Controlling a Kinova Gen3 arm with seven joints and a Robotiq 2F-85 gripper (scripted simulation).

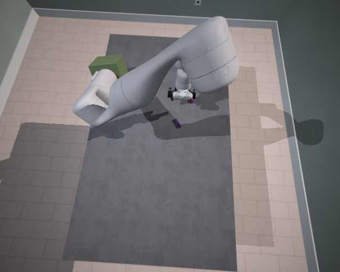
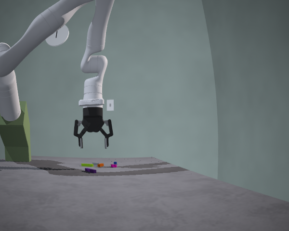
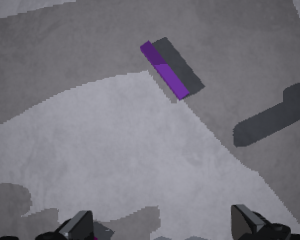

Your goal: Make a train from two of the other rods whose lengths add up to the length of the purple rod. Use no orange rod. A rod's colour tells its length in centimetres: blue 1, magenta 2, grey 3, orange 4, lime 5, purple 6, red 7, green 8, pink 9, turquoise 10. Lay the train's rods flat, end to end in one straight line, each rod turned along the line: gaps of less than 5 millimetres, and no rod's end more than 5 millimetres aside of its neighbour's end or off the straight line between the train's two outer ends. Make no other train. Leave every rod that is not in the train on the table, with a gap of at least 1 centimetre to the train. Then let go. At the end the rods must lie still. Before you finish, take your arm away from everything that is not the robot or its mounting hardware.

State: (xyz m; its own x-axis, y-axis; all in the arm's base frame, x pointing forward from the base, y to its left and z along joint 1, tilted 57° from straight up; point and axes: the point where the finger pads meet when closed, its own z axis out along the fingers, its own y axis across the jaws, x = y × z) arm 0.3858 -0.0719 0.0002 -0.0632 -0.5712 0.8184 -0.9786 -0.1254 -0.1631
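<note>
Right now the blue rod is 90 mm ahead of my hand, 150 mm to the left of it and 70 mm below it. Round my hand: lime rod 30 mm behind, 60 mm to the left, 70 mm below; then magenta rod 70 mm ahead, 40 mm to the left, 70 mm below; then orange rod 20 mm ahead, 70 mm to the left, 70 mm below.
</note>
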